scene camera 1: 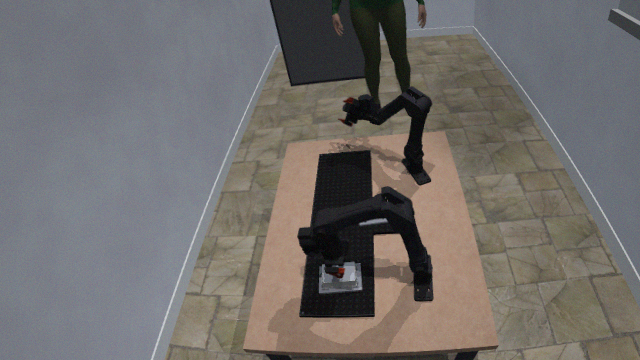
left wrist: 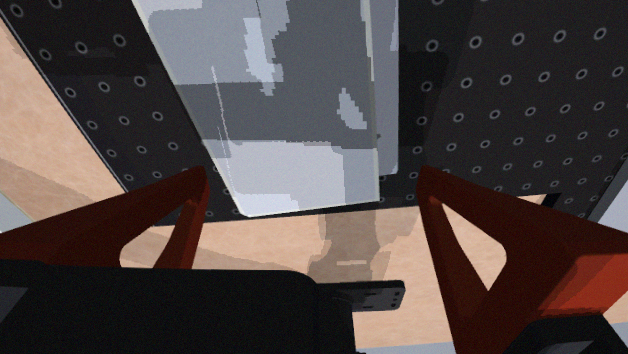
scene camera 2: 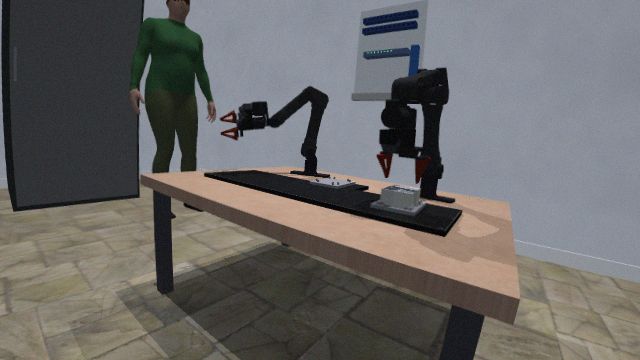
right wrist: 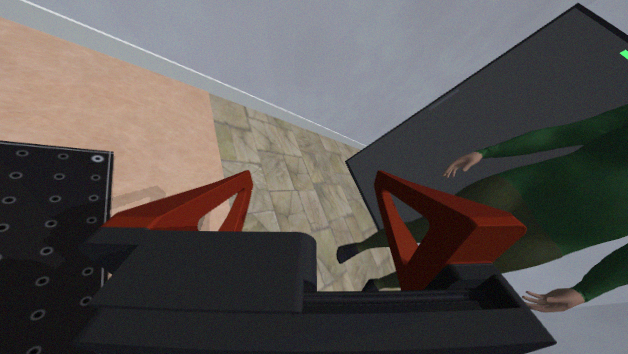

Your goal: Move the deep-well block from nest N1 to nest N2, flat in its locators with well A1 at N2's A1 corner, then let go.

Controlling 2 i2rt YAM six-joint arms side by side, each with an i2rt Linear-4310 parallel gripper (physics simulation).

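Seen in the pictures: left gripper, between the fingertips: [scene camera 1: 342, 266] [left wrist: 312, 177] [scene camera 2: 401, 180]; right gripper, between the fingertips: [scene camera 1: 341, 110] [scene camera 2: 220, 126] [right wrist: 313, 177]; left arm's base, origin of its link: [scene camera 1: 422, 277] [left wrist: 327, 295] [scene camera 2: 427, 197]; right arm's base, origin of its link: [scene camera 1: 416, 170] [scene camera 2: 310, 175].
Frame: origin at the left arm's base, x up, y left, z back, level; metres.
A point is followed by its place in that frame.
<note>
The pale deep-well block [scene camera 1: 348, 275] @(x 0.067, y 0.028, z -0.278 m) [scene camera 2: 400, 197] @(x 0.052, y 0.036, z -0.378 m) [left wrist: 300, 110] @(x 0.067, y 0.007, z -0.322 m) sits on the grey nest plate N1 [scene camera 1: 357, 289] @(x 0.024, y 0.063, z -0.246 m) [scene camera 2: 380, 206] @(x 0.021, y -0.007, z -0.401 m) near the lower end of the black board in scene camera 1. My left gripper [scene camera 2: 402, 179] @(x 0.086, y 0.003, z -0.300 m) [left wrist: 312, 177] @(x 0.086, y 0.003, z -0.300 m) is open and points down, its fingertips a little above the block's top. In the left wrist view the block's near end lies between the two fingertips, with space on both sides. The other nest, N2 [scene camera 1: 372, 221] @(x 0.025, y -0.265, z -0.204 m) [scene camera 2: 332, 184] @(x 0.025, y -0.275, z -0.253 m), holds no block and shows small upright pins; the left arm partly hides it in scene camera 1. My right gripper [scene camera 1: 344, 111] @(x 0.211, y -0.857, z -0.370 m) [scene camera 2: 222, 127] @(x 0.211, y -0.857, z -0.370 m) [right wrist: 313, 177] @(x 0.211, y -0.857, z -0.370 m) is open and empty, high beyond the table's far end. Well A1 cannot be made out.
The black perforated board [scene camera 1: 345, 175] @(x 0.013, y -0.570, z -0.348 m) [scene camera 2: 270, 184] @(x 0.015, y -0.416, z -0.429 m) lies on the wooden table [scene camera 1: 285, 200] @(x 0.000, y -0.420, z -0.631 m) [scene camera 2: 200, 197] @(x -0.004, y -0.422, z -0.687 m). A person in green [scene camera 1: 380, 30] [scene camera 2: 172, 65] stands beyond the table's far end, close to my right arm. A dark cabinet [scene camera 2: 75, 100] stands beside the person.
</note>
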